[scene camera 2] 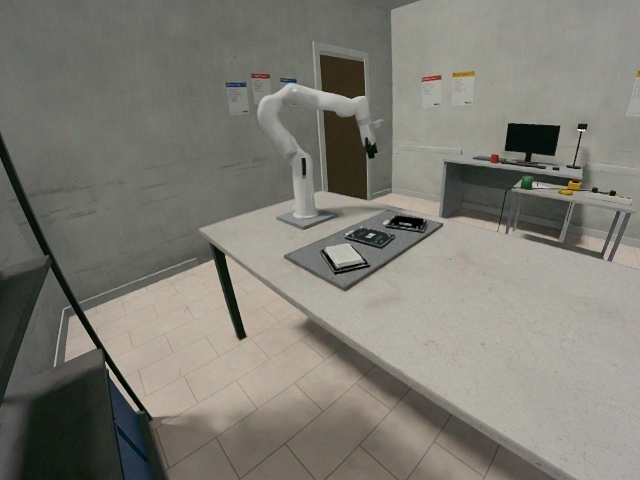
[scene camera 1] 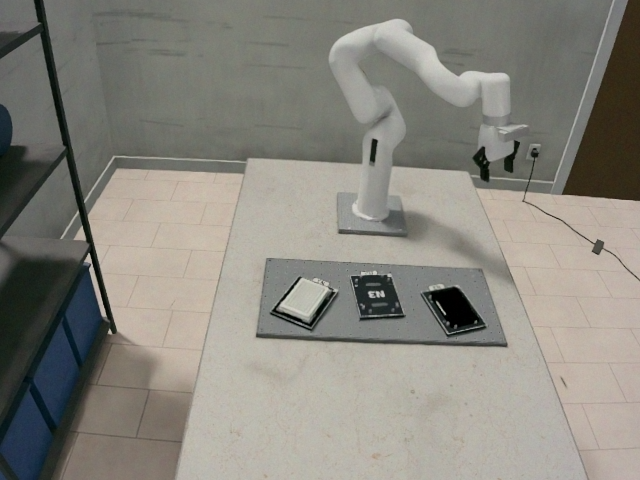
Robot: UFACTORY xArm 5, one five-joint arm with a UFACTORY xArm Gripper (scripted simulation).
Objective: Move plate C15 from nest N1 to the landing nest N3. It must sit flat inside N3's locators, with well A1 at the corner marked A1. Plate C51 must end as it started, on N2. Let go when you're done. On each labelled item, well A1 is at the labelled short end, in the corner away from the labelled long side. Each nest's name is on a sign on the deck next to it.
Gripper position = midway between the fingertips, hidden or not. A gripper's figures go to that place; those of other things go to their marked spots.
My gripper (scene camera 1: 496, 176): 1.58 m from the lens. A white plate (scene camera 1: 303, 301) is 1.38 m from the lens. A black plate (scene camera 1: 451, 303): 1.46 m from the lens.
